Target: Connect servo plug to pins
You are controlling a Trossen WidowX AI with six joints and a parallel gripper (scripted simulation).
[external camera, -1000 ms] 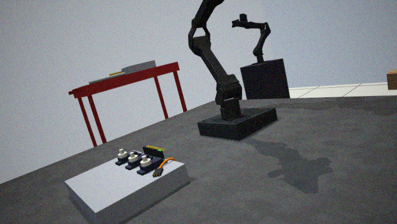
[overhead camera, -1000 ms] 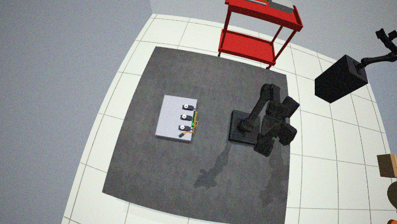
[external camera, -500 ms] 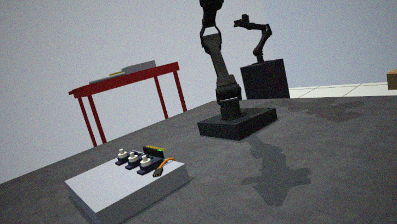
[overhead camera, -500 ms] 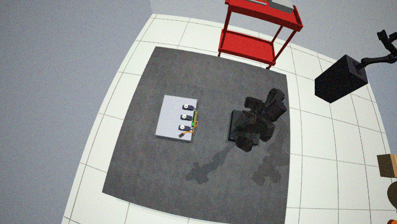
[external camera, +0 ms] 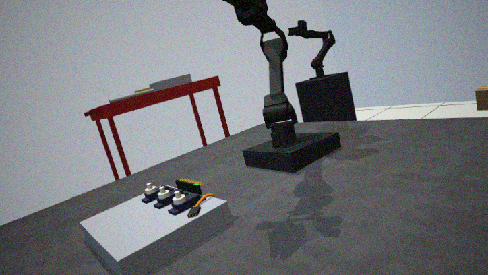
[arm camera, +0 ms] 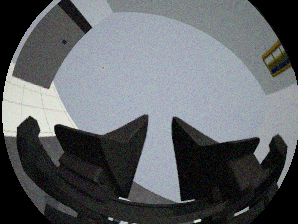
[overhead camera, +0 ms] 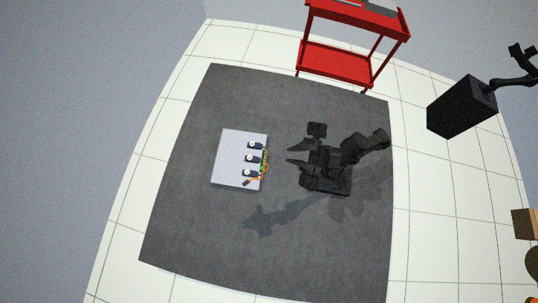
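The green mark lies 9 cm ahead of my gripper tip, 8 cm to the right of it and 46 cm below it. Round my gripper tip: holder block: 26 cm ahead, 8 cm to the right, 51 cm below.
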